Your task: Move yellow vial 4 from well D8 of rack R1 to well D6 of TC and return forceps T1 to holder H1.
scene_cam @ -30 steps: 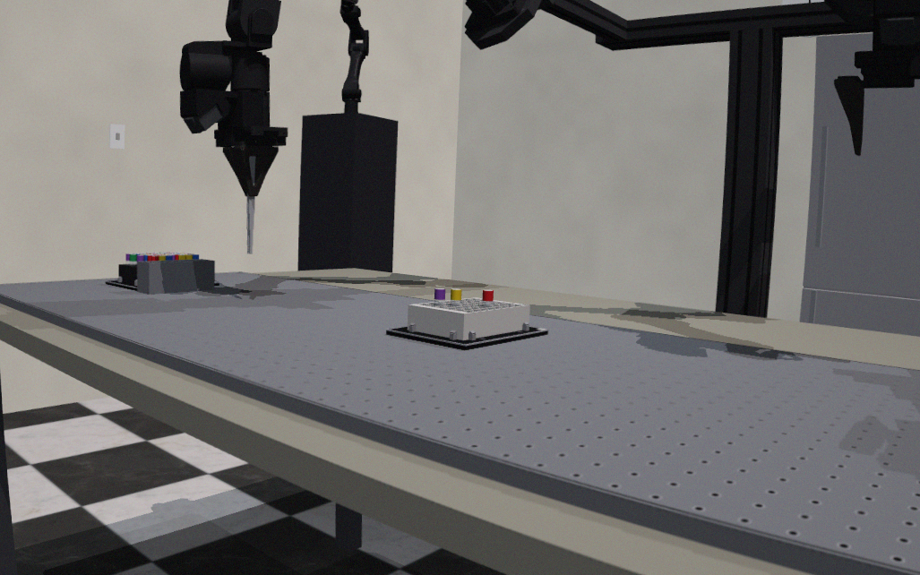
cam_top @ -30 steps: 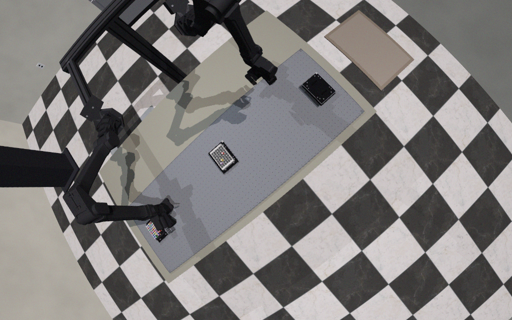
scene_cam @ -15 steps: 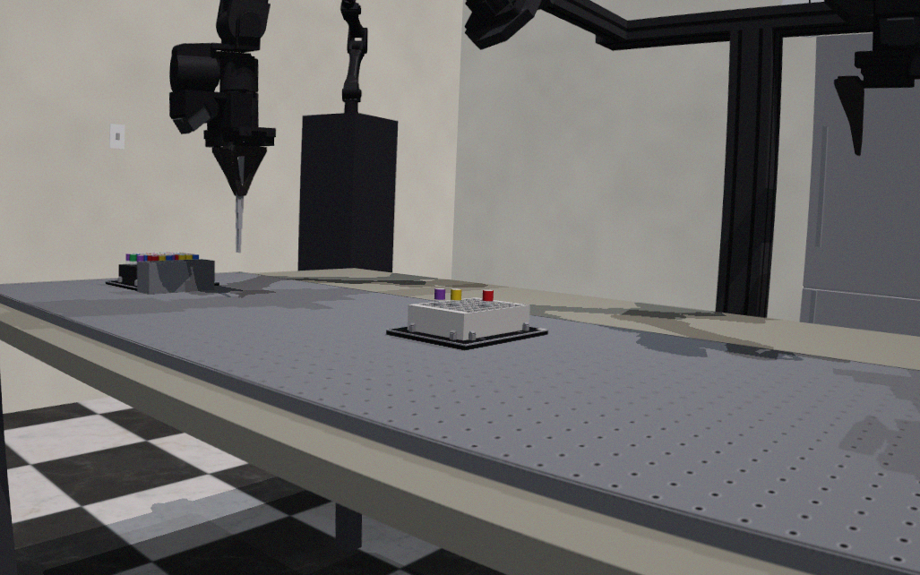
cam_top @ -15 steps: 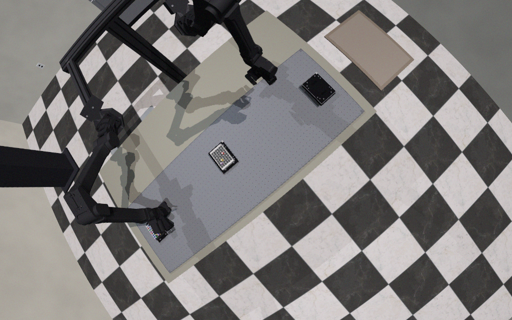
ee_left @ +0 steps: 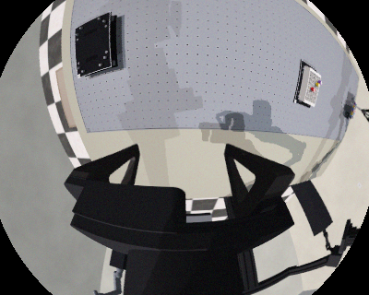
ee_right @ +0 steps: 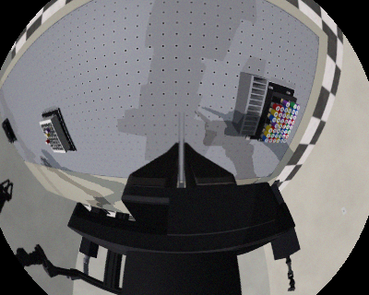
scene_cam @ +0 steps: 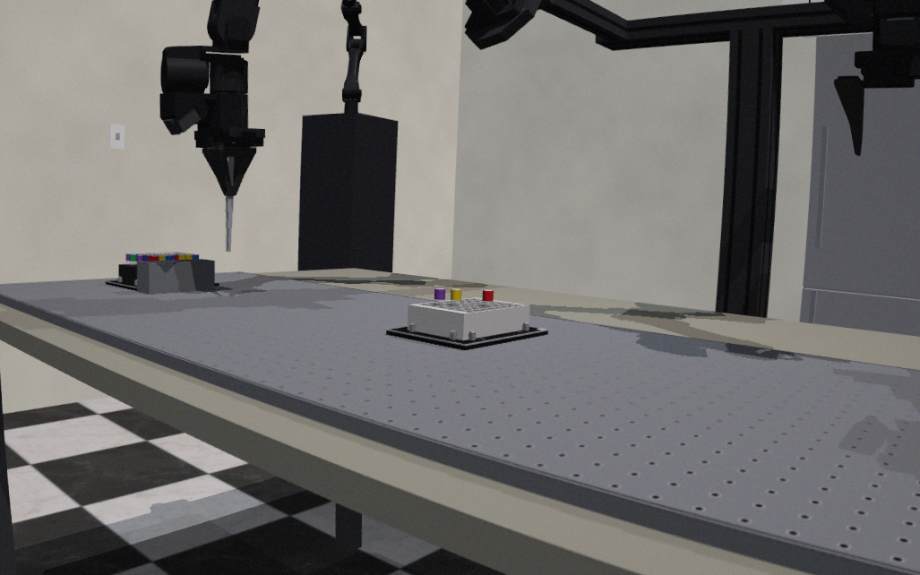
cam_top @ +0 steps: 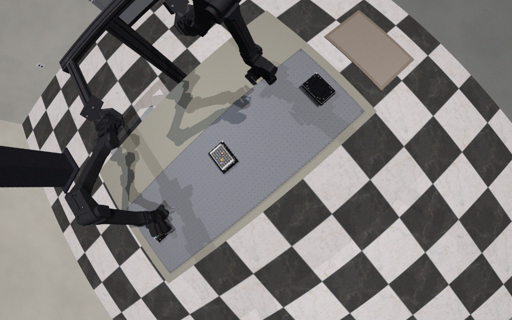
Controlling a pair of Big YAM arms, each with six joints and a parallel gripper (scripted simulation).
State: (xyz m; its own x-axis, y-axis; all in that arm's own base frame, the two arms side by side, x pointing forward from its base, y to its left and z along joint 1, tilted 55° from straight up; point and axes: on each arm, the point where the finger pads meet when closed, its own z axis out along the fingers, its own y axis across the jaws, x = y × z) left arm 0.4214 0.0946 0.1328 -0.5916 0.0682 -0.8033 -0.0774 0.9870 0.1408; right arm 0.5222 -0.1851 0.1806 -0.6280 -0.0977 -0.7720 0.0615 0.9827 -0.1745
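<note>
My right hand is 10 mm past the grey holder H1, 140 mm to the left of it and 150 mm above it. The rest, counted from my right hand: white tube carrier TC (430 mm to the left, 150 mm below).
</note>
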